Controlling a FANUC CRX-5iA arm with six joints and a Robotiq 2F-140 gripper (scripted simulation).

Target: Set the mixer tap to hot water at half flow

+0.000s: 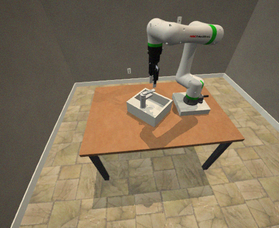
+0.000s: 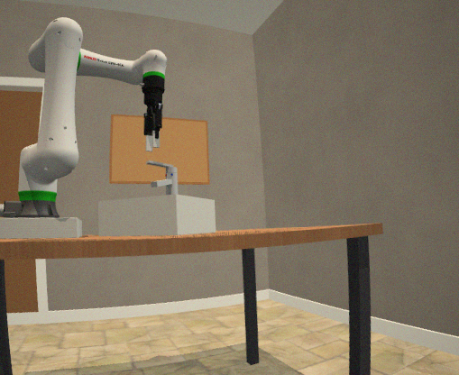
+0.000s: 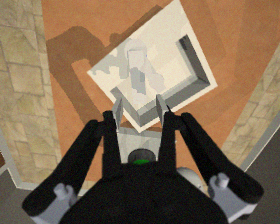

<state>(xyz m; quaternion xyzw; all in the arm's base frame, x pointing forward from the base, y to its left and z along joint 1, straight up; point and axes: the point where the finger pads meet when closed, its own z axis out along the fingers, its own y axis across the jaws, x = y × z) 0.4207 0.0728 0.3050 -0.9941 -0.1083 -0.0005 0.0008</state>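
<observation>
Now: the lever 9 cm below my hand, 3 cm ahead of it and 1 cm to the left of it. Also, from my hand: white sink block 33 cm below, 6 cm to the right; then mixer tap 14 cm below, 6 cm ahead, 1 cm to the left.
</observation>
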